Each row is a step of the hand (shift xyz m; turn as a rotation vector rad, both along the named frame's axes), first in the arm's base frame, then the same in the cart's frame.
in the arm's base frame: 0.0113 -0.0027 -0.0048 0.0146 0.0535 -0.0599
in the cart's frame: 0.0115 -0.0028 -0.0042 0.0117 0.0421 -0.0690
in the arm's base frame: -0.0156 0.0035 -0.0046 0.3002 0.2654 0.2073
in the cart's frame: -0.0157 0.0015 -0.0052 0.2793 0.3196 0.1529
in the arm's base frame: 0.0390 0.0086 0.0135 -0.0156 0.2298 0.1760
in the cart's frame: 0.0382 0.0136 0.0116 -0.0330 0.2573 0.1293
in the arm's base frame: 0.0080 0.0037 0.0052 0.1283 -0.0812 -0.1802
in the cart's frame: 0.0077 0.0052 0.0044 0.1356 -0.1049 -0.1617
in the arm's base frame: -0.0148 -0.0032 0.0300 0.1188 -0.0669 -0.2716
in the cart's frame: -0.0149 0.0015 0.0301 0.1262 -0.1089 -0.2541
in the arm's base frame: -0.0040 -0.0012 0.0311 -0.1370 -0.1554 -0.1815
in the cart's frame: -0.0043 0.0044 0.0308 -0.1241 -0.1959 -0.1486
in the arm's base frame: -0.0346 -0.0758 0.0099 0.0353 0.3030 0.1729
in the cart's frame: -0.0296 -0.0747 0.0241 0.0129 0.3319 0.1123
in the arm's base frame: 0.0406 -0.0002 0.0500 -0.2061 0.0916 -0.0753
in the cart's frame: 0.0399 0.0120 0.0491 -0.2109 0.0615 -0.0911
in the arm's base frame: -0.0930 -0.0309 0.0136 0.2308 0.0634 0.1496
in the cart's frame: -0.0909 -0.0340 0.0193 0.2242 0.1061 0.1346
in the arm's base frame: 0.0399 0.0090 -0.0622 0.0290 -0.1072 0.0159
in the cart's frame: 0.0399 -0.0002 -0.0628 0.0359 -0.1000 0.0359
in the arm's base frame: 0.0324 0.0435 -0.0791 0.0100 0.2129 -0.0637
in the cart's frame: 0.0304 0.0298 -0.0859 -0.0035 0.1972 -0.1029
